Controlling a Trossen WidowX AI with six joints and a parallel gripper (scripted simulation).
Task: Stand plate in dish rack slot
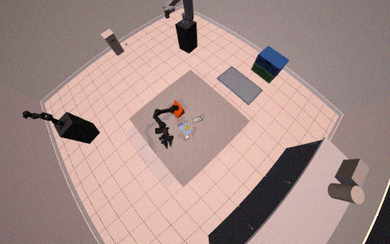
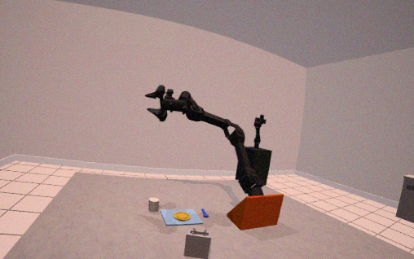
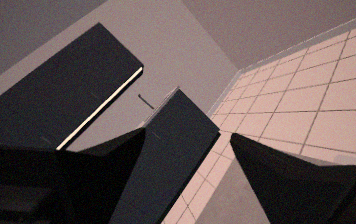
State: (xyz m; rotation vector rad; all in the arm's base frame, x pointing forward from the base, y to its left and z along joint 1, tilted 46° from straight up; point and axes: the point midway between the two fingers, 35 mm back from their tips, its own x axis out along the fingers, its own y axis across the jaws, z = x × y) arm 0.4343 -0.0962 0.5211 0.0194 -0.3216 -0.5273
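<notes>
My gripper tip is 11 cm past the yellow plate, 34 cm to the right of it and 45 cm above it. Round my gripper tip: light blue sheet (12 cm behind, 32 cm to the left, 46 cm below); blue spoon (24 cm behind, 32 cm to the left, 46 cm below); beige cup (2 cm behind, 24 cm to the left, 44 cm below).
</notes>
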